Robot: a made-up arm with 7 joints.
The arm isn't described. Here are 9 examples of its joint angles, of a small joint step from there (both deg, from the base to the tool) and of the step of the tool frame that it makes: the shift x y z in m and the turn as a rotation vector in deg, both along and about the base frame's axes.
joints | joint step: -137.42 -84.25 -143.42 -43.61 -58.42 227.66 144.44 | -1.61 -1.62 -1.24 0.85 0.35 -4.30 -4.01
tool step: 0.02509 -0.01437 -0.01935 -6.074 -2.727 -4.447
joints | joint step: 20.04 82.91 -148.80 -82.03 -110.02 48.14 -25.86 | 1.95 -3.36 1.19 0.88 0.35 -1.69 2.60
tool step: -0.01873 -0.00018 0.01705 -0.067 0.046 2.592
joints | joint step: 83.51 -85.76 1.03 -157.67 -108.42 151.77 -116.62 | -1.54 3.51 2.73 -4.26 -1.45 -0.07 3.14
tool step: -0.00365 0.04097 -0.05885 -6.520 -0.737 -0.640
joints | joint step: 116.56 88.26 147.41 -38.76 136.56 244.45 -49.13 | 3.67 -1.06 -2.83 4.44 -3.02 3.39 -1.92
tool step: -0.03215 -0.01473 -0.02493 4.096 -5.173 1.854
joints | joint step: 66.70 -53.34 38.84 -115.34 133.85 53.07 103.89 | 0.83 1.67 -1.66 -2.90 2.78 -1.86 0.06
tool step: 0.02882 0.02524 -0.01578 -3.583 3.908 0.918
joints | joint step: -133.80 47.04 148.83 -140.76 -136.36 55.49 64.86 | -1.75 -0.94 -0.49 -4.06 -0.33 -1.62 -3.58
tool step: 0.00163 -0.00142 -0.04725 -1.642 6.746 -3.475
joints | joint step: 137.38 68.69 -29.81 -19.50 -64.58 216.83 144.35 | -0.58 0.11 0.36 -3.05 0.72 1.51 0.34
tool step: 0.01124 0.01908 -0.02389 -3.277 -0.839 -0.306
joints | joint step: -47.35 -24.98 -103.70 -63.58 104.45 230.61 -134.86 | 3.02 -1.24 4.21 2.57 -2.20 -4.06 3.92
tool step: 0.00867 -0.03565 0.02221 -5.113 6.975 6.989
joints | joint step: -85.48 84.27 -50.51 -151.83 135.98 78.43 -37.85 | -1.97 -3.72 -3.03 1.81 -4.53 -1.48 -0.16
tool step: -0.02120 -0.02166 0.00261 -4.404 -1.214 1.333
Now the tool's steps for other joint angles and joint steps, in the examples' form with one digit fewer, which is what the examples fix.
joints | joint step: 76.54 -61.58 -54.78 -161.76 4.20 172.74 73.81 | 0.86 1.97 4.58 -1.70 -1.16 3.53 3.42
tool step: -0.0302 0.0320 0.0049 -1.33 -2.40 0.81
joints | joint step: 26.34 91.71 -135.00 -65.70 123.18 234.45 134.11 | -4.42 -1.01 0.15 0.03 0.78 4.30 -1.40
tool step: -0.0078 -0.0550 0.0041 -0.61 -4.89 -5.86
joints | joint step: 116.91 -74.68 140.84 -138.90 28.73 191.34 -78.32 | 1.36 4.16 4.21 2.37 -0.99 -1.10 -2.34
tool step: 0.0567 -0.0466 -0.0181 -0.75 -6.83 5.67
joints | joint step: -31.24 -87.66 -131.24 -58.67 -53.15 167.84 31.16 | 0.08 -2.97 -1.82 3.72 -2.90 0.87 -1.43
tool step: 0.0069 0.0264 -0.0300 4.35 0.56 -0.19
